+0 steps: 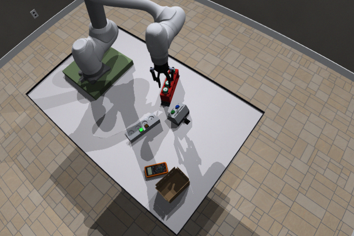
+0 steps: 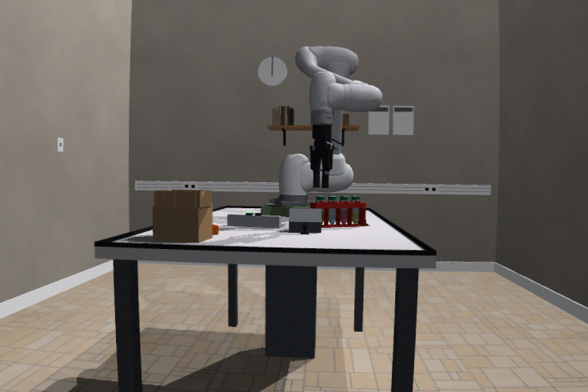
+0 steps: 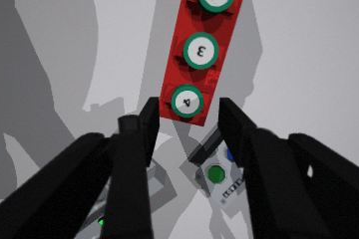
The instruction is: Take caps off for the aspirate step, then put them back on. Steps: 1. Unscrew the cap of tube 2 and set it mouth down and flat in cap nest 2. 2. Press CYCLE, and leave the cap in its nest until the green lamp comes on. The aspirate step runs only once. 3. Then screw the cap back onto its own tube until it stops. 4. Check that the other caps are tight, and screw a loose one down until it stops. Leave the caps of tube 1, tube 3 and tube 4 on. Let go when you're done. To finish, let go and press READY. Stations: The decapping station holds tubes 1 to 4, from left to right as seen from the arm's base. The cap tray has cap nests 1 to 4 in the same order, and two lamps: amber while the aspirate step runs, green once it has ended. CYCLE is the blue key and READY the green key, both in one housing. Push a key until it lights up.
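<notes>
My hand is 12 cm short of the green key, 12 cm above it and 7 cm to the left of it. Also, from my hand: orange multimeter 40 cm to the right, 26 cm ahead, 17 cm below; then grey key housing 14 cm ahead, 13 cm below, 5 cm to the right; then blue key 12 cm below, 12 cm ahead, 3 cm to the right.
</notes>
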